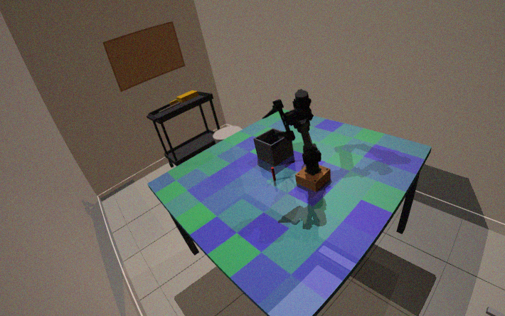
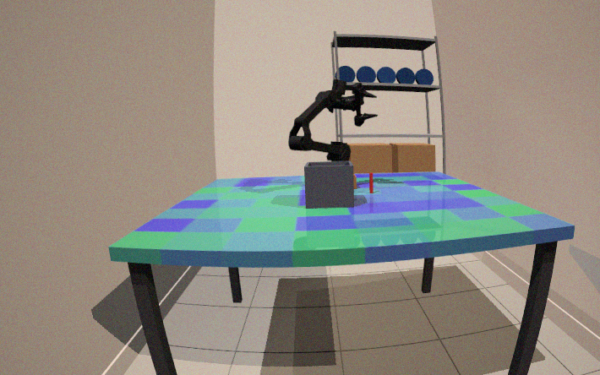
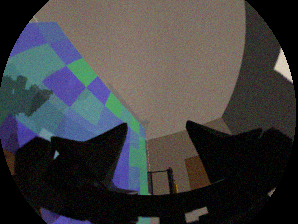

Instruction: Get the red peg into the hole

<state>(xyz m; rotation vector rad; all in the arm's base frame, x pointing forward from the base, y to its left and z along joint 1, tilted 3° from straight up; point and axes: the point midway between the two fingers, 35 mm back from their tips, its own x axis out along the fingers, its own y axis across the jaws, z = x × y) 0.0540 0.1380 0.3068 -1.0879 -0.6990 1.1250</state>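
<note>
My gripper tip is 8 cm short of the red peg, 4 cm to the left of it and 31 cm above it. The rest, counted from my gripper tip: light grey plate: 27 cm ahead, 19 cm to the right, 31 cm below.
</note>
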